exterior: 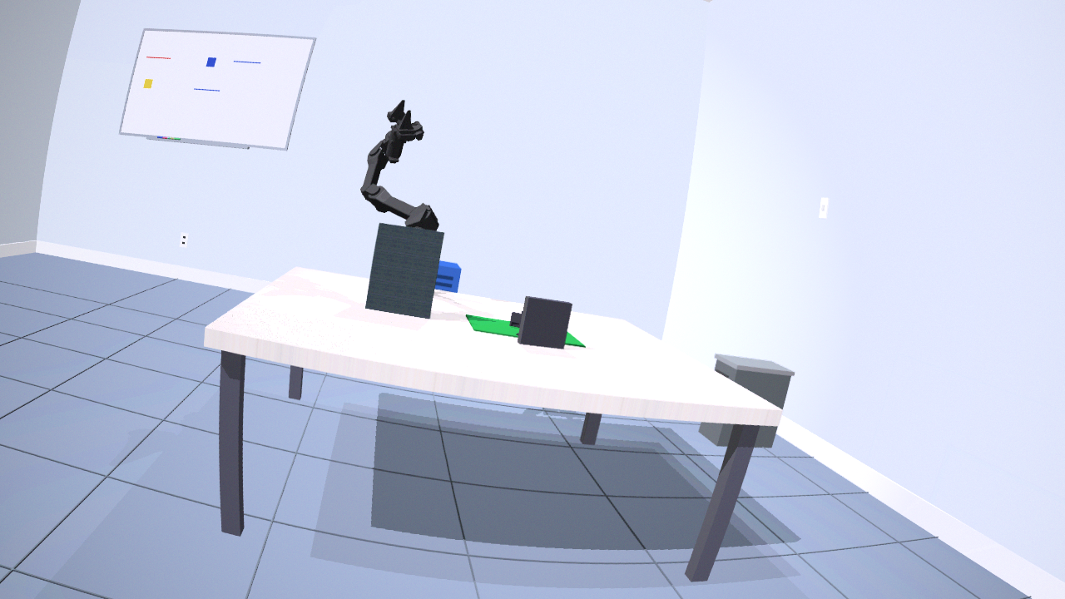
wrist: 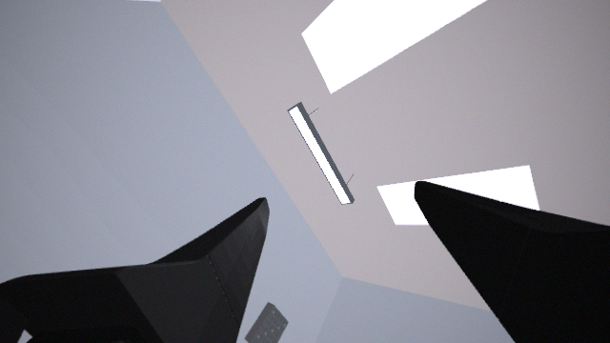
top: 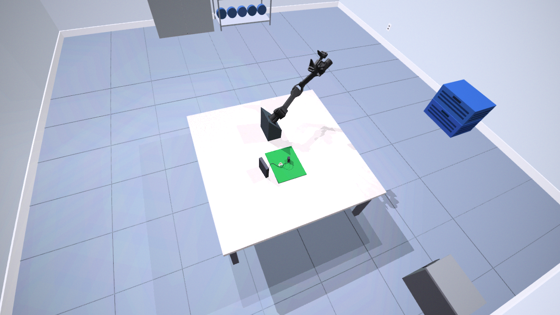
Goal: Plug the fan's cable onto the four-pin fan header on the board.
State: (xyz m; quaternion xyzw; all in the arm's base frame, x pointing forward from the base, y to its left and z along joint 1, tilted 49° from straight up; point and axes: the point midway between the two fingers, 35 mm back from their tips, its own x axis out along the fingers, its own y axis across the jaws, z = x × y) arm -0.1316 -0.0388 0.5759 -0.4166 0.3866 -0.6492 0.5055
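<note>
My gripper tip is 61 cm above the dark fan plug, 40 cm short of it and 39 cm to the left of it. From my gripper tip the other things lie so: dark fan: 61 cm to the right, 58 cm below, 40 cm ahead; then green circuit board: 65 cm below, 43 cm to the right, 41 cm ahead.
</note>
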